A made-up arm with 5 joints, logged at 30 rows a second.
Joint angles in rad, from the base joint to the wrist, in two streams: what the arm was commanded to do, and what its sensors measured. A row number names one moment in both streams.
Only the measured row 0 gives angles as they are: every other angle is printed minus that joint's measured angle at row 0.
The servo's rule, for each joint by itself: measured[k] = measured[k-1] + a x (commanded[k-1-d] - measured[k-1]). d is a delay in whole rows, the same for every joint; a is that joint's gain. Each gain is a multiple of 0.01, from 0.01 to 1. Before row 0 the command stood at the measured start. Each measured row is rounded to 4 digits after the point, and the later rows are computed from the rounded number. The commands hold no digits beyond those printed.
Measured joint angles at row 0:
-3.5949, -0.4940, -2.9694, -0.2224, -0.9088
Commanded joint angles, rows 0 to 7:
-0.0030, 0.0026, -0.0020, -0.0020, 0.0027
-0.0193, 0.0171, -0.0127, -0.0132, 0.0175
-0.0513, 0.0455, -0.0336, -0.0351, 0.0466
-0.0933, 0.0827, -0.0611, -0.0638, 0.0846
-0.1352, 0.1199, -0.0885, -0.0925, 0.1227
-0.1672, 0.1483, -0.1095, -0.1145, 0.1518
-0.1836, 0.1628, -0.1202, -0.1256, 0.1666
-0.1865, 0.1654, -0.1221, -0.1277, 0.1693
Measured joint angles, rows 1 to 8:
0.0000, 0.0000, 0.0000, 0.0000, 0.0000
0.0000, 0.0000, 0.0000, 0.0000, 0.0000
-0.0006, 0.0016, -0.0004, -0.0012, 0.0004
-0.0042, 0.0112, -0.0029, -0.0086, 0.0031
-0.0131, 0.0325, -0.0090, -0.0250, 0.0101
-0.0283, 0.0636, -0.0194, -0.0491, 0.0220
-0.0486, 0.0985, -0.0332, -0.0760, 0.0381
-0.0711, 0.1294, -0.0485, -0.0999, 0.0563
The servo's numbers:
d 2
a 0.19 0.62 0.20 0.62 0.16

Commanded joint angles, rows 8 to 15:
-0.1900, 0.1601, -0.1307, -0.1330, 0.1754
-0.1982, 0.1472, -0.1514, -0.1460, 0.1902
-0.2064, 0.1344, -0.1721, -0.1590, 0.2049
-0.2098, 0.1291, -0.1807, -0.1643, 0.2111
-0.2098, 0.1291, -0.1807, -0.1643, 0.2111
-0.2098, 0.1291, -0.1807, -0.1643, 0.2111
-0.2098, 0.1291, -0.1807, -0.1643, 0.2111
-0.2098, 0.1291, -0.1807, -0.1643, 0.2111
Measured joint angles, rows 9 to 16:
-0.0925, 0.1501, -0.0628, -0.1158, 0.0739
-0.1104, 0.1596, -0.0747, -0.1232, 0.0892
-0.1255, 0.1599, -0.0859, -0.1293, 0.1030
-0.1393, 0.1520, -0.0990, -0.1397, 0.1170
-0.1520, 0.1411, -0.1136, -0.1517, 0.1311
-0.1630, 0.1337, -0.1270, -0.1595, 0.1439
-0.1719, 0.1308, -0.1377, -0.1625, 0.1547
-0.1791, 0.1297, -0.1463, -0.1636, 0.1637

